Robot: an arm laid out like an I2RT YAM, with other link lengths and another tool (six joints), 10 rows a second.
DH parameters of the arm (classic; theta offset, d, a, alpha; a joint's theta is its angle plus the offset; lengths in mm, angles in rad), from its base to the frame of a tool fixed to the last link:
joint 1: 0 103.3 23.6 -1.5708
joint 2: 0 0 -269.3 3.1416
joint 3: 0.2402 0 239.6 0
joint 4: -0.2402 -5 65.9 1.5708
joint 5: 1.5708 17.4 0 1.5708
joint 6: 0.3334 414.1 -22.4 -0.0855
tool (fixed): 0 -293.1 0 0
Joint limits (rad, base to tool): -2.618..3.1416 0..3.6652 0..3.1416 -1.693..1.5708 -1.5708..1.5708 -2.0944..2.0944
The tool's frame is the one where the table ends.
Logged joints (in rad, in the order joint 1, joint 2, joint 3, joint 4, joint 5, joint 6), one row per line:
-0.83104, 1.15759, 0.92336, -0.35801, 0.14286, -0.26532
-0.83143, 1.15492, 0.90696, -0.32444, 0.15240, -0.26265
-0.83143, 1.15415, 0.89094, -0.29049, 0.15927, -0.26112
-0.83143, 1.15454, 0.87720, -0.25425, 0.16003, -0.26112
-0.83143, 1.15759, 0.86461, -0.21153, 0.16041, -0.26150
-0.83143, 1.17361, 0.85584, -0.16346, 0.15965, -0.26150
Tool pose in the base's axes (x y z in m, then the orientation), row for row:
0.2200, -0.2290, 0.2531, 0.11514, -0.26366, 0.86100, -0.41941
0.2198, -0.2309, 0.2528, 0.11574, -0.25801, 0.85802, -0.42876
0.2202, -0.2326, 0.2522, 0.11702, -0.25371, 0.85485, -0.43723
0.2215, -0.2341, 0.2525, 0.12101, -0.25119, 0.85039, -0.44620
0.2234, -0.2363, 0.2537, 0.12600, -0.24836, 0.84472, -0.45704
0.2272, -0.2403, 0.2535, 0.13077, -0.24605, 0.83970, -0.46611
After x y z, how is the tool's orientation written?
As a quaternion, w x y z.
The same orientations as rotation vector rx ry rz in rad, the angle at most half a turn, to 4 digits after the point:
-0.7726, 2.5230, -1.2290
-0.7558, 2.5134, -1.2560
-0.7426, 2.5023, -1.2798
-0.7336, 2.4835, -1.3031
-0.7233, 2.4599, -1.3310
-0.7146, 2.4387, -1.3537

